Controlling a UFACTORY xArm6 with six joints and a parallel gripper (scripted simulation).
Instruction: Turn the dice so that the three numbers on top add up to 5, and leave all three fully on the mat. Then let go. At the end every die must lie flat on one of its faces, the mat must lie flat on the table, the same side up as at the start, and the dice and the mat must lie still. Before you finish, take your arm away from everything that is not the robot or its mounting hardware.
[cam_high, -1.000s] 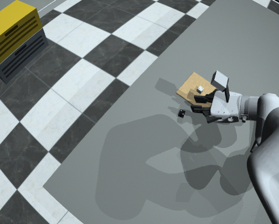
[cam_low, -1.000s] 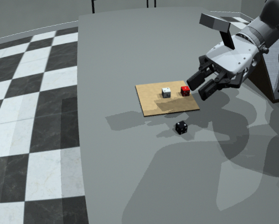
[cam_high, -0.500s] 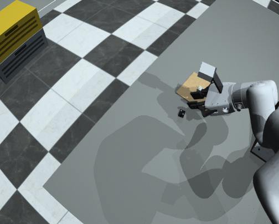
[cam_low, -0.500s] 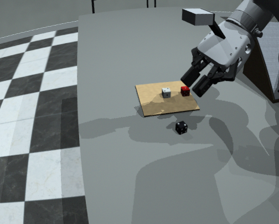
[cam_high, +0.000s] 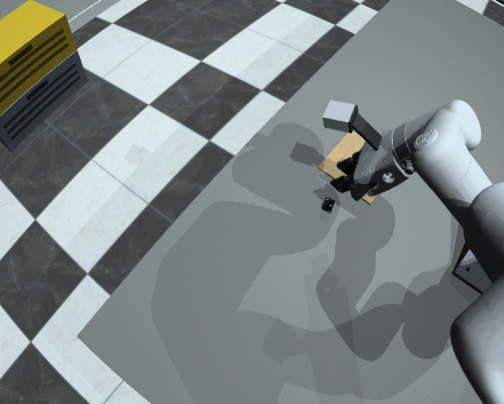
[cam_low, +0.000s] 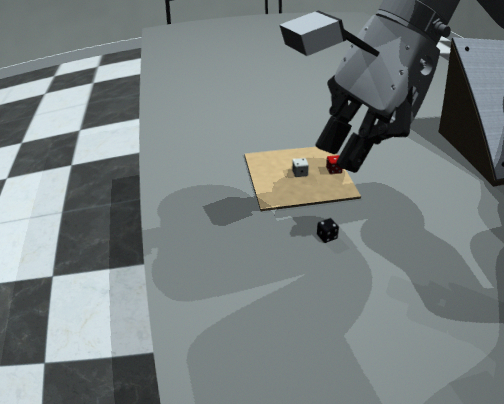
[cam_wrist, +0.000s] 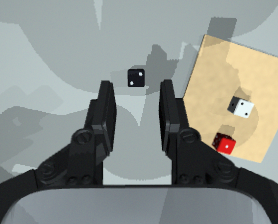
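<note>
Now: hand 120 mm above the black die, 10 mm to the right of it and 10 mm short of it. The rest, counted from my hand: red die: 130 mm to the right, 110 mm below, 30 mm behind; then white die: 130 mm to the right, 110 mm below, 20 mm ahead; then tan mat: 130 mm to the right, 120 mm below, 30 mm ahead.
</note>
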